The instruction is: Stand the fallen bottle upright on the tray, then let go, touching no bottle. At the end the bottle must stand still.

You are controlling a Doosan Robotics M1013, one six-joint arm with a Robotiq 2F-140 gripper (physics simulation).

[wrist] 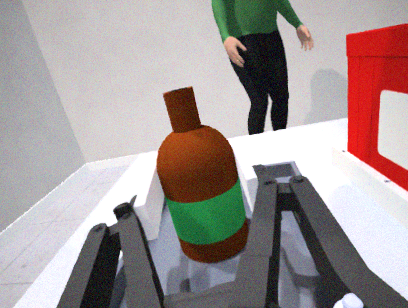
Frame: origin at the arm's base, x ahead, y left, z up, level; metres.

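Where they show: gripper, fingertip midpoint: (197, 168).
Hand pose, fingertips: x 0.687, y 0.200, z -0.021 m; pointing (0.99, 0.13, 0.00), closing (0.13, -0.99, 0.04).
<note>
Each offset is from my fingertips to the top centre of the thing. "spot": to the spot under its first point. Level surfaces: height alone.
The brown bottle @(dx -0.003, dy -0.001, dz +0.076 m) (200, 165) with a green label band is in the middle of the wrist view, neck up, leaning slightly left in the picture. My gripper (197, 168) is shut on it, with one pale finger pad on each side of its body. The grey tray @(spot: dx +0.101, dy -0.099, dz -0.070 m) (283, 170) is beneath and behind the bottle, partly hidden by the bottle and the dark finger links. Whether the bottle's base touches the tray is not clear from this view.
A red crate-like box @(spot: dx +0.075, dy -0.189, dz +0.010 m) (362, 107) stands at the right on the white table @(dz -0.085 m) (320, 142). A small white rounded top (349, 301) shows at the bottom right edge. A person in a green top and black trousers (260, 65) stands behind the table.
</note>
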